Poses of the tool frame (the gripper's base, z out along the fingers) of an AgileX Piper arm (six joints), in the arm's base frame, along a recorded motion.
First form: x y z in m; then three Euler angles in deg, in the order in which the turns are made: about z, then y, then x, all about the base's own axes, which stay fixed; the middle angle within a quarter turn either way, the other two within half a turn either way.
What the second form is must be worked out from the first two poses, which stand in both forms.
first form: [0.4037, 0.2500, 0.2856, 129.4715, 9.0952, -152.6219]
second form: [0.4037, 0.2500, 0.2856, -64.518, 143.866, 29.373]
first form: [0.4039, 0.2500, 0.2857, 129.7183, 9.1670, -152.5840]
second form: [0.4039, 0.2500, 0.2857, -64.164, 143.976, 29.432]
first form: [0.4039, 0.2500, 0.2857, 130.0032, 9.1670, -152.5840]
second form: [0.4039, 0.2500, 0.2857, -63.822, 144.170, 29.508]
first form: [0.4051, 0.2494, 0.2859, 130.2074, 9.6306, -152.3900]
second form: [0.4051, 0.2494, 0.2859, -63.220, 143.947, 29.459]
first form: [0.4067, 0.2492, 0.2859, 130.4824, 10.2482, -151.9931]
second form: [0.4067, 0.2492, 0.2859, -62.363, 143.577, 29.564]
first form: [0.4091, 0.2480, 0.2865, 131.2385, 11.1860, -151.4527]
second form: [0.4091, 0.2480, 0.2865, -60.677, 143.268, 29.754]
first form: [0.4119, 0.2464, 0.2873, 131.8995, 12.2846, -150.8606]
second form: [0.4119, 0.2464, 0.2873, -58.985, 142.768, 29.878]
